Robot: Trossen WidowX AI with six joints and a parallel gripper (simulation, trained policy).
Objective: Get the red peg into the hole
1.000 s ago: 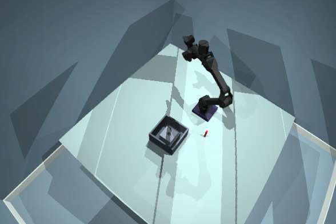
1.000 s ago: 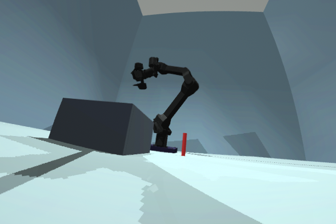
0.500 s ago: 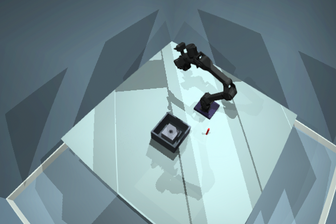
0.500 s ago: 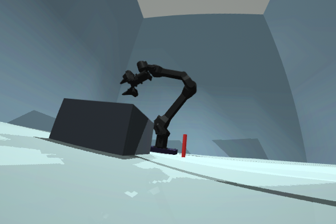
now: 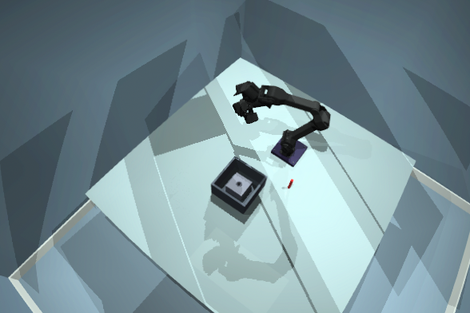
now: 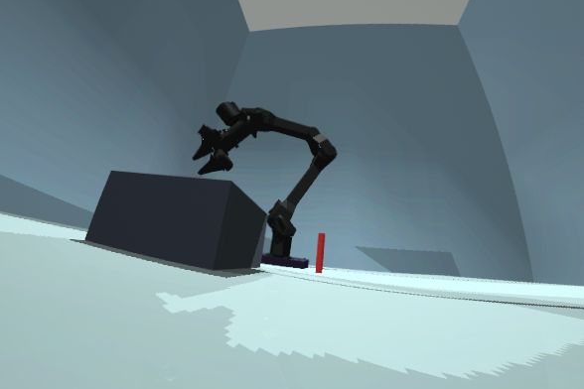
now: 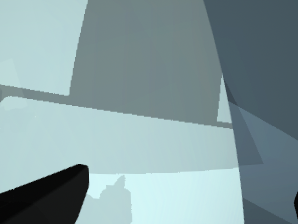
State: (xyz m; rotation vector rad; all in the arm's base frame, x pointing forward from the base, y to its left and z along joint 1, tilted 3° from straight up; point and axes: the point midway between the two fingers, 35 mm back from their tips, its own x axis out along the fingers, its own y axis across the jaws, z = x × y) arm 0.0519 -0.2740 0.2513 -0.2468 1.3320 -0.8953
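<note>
My gripper tip is 11 cm short of the red peg, 40 cm to the right of it and 21 cm above it. From my gripper tip the other things lie so: dark box: 26 cm ahead, 20 cm to the left, 23 cm below; plate: 26 cm ahead, 20 cm to the left, 21 cm below.
</note>
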